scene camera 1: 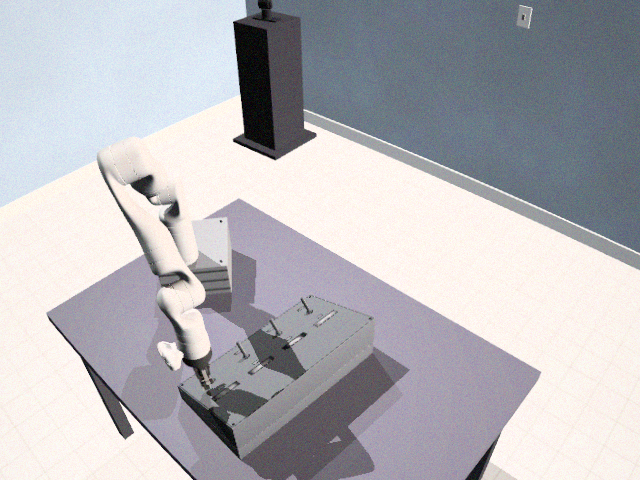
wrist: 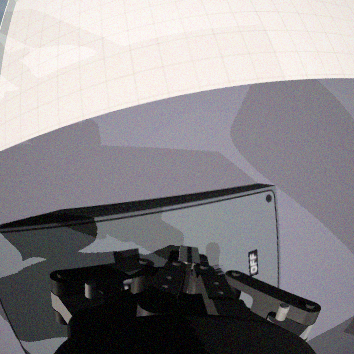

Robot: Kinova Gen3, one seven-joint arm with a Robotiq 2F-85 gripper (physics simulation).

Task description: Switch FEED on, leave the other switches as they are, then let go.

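Frame: origin at the arm's base, x right, y ahead, z up, level; centimetres.
Where they show: gripper, fingertip midpoint: (scene camera 1: 206, 387) (wrist: 186, 257); arm's base at its link origin: (scene camera 1: 184, 255).
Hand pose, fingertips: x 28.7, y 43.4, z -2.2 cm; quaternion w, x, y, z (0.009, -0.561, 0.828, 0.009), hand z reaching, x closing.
Each offset is from my fingertips to the top centre of the thing. "spot": to the spot under its first point. Level surfaces: height alone.
A grey switch box (scene camera 1: 351, 321) (wrist: 230, 215) lies on the table. Three levers show upright or slightly tilted on its top in the scene view: a far one @[spot: dx -38.7, dy +0.5, dz +0.3 cm] (scene camera 1: 306, 305), a middle one @[spot: dx -26.7, dy -0.9, dz +0.5 cm] (scene camera 1: 274, 326) and a nearer one @[spot: dx -14.8, dy -1.7, dz +0.2 cm] (scene camera 1: 242, 350). My gripper (scene camera 1: 208, 391) (wrist: 186, 257) is shut and empty, low over the near-left end of the box. A lever there is hidden by the fingers, so its position cannot be told. An OFF label @[spot: dx -3.5, dy -5.7, dz -3.3 cm] (wrist: 253, 263) shows right of the fingertips in the wrist view. The name FEED cannot be read in either view.
The purple-grey table @[dz -10.5 cm] (scene camera 1: 454, 361) (wrist: 170, 127) carries the box. A second, lighter grey box (scene camera 1: 212, 235) stands behind the arm. A dark pedestal (scene camera 1: 286, 82) stands on the floor far behind. The arm's shadow falls across the switch box.
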